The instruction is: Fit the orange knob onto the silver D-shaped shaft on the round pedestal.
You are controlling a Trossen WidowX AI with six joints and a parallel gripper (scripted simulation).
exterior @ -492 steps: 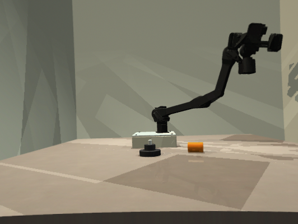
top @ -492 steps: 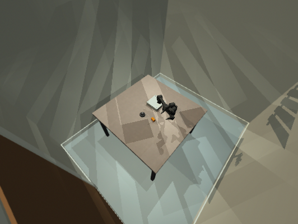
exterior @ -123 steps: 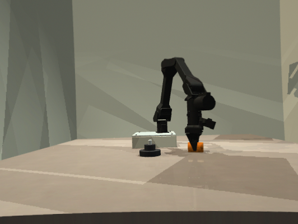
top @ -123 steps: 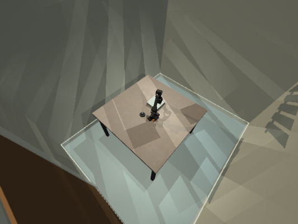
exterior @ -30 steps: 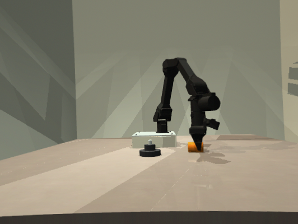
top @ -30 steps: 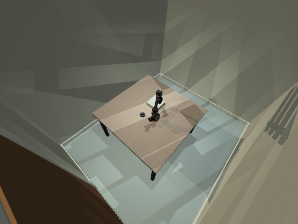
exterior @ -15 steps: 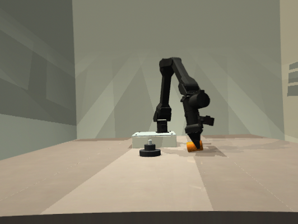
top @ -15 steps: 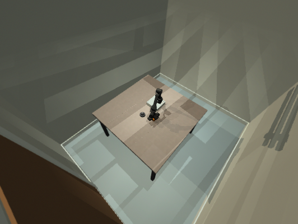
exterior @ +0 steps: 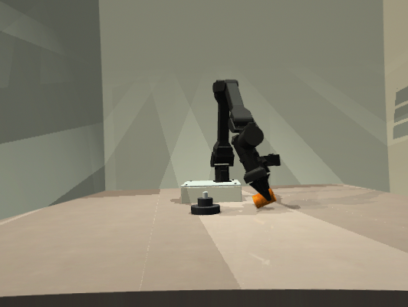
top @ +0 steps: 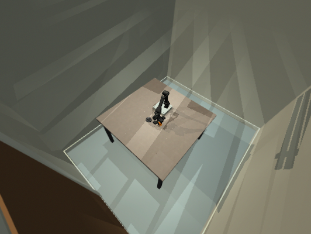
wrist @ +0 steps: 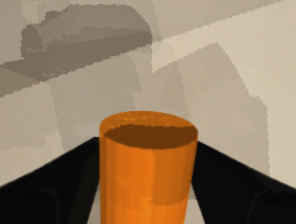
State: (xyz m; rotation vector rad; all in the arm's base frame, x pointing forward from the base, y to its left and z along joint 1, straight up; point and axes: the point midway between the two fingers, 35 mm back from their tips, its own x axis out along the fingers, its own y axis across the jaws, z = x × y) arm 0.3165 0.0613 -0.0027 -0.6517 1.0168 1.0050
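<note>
Right now my gripper tip is 20 cm to the left of the round pedestal. From my gripper tip the other things lie so: orange knob (1 cm above).
</note>
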